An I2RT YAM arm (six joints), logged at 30 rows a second.
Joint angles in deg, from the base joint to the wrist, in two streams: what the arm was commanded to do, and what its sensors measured. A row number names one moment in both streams.
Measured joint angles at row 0: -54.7, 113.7, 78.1, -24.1, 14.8, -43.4
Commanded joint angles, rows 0 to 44: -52.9, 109.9, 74.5, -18.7, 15.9, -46.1; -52.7, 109.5, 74.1, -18.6, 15.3, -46.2; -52.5, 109.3, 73.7, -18.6, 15.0, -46.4; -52.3, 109.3, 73.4, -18.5, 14.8, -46.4; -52.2, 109.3, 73.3, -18.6, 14.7, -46.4; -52.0, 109.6, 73.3, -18.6, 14.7, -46.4; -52.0, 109.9, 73.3, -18.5, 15.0, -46.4; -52.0, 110.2, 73.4, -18.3, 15.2, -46.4; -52.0, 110.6, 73.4, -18.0, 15.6, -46.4; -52.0, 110.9, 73.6, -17.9, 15.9, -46.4; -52.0, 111.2, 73.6, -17.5, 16.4, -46.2; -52.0, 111.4, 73.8, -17.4, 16.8, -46.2; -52.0, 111.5, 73.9, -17.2, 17.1, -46.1; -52.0, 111.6, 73.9, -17.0, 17.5, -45.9; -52.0, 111.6, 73.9, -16.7, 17.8, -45.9; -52.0, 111.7, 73.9, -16.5, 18.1, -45.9; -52.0, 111.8, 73.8, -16.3, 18.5, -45.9; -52.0, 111.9, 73.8, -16.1, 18.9, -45.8; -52.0, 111.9, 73.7, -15.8, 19.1, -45.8; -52.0, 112.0, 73.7, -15.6, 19.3, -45.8; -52.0, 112.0, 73.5, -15.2, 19.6, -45.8; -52.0, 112.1, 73.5, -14.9, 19.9, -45.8; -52.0, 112.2, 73.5, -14.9, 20.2, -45.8; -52.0, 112.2, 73.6, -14.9, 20.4, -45.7; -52.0, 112.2, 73.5, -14.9, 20.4, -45.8; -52.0, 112.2, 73.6, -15.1, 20.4, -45.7; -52.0, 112.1, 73.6, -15.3, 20.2, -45.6; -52.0, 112.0, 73.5, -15.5, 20.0, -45.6; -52.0, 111.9, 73.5, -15.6, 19.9, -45.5; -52.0, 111.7, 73.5, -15.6, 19.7, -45.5; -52.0, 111.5, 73.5, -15.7, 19.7, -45.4; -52.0, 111.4, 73.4, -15.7, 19.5, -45.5; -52.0, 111.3, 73.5, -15.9, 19.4, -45.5; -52.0, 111.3, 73.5, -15.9, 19.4, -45.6; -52.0, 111.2, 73.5, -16.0, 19.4, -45.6; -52.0, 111.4, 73.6, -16.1, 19.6, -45.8; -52.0, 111.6, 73.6, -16.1, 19.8, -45.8; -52.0, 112.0, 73.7, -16.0, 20.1, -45.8; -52.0, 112.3, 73.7, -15.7, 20.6, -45.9; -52.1, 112.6, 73.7, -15.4, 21.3, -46.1; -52.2, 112.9, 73.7, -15.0, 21.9, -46.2; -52.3, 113.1, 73.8, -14.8, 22.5, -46.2; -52.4, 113.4, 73.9, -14.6, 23.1, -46.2; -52.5, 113.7, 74.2, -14.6, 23.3, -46.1; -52.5, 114.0, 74.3, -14.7, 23.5, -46.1
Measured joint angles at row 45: -52.1, 112.5, 73.8, -16.9, 21.1, -46.3
